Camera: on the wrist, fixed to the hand. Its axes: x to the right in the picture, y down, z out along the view.
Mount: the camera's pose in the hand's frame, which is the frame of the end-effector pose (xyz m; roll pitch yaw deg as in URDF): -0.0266 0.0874 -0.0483 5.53 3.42 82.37
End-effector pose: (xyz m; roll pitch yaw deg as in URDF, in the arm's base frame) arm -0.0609 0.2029 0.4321 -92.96 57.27 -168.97
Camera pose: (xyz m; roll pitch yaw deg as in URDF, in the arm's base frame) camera 0.0131 0.2711 0.4086 100.51 40.09 19.35
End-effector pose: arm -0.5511 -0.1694 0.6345 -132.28 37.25 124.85
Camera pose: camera -0.4503 -0.1487 0.6250 143.27 39.12 11.03
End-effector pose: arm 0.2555 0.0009 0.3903 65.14 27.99 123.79
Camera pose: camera 0.1862 -0.0404 0.4549 59.60 -45.10 165.54
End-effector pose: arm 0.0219 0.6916 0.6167 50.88 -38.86 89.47
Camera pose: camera -0.0711 0.6483 0.6291 -40.03 -40.66 -152.65
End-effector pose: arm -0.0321 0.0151 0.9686 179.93 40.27 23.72
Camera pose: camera 0.0131 -0.0604 1.0227 145.64 2.25 -58.20
